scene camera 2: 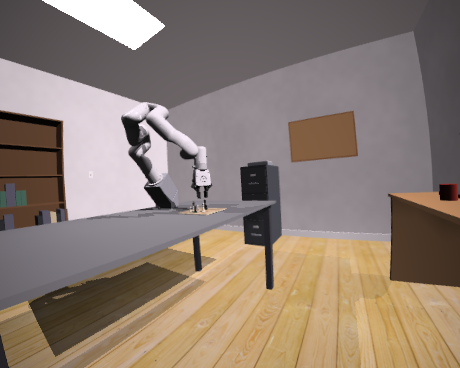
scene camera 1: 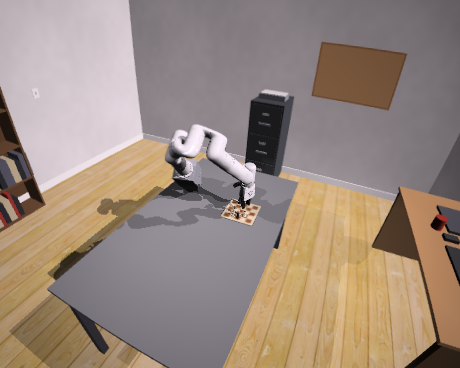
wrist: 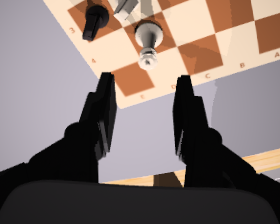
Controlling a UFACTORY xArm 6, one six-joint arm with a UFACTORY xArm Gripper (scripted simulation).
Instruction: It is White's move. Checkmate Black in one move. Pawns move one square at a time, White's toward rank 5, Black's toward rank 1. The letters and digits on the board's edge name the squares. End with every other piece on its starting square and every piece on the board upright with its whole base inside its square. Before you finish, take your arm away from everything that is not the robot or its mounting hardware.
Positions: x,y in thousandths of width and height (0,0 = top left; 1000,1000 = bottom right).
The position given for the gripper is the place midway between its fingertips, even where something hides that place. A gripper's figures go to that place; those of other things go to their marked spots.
Labels:
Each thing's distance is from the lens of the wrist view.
gripper (wrist: 520,408): 14 cm
chessboard (wrist: 741,212): 22 cm

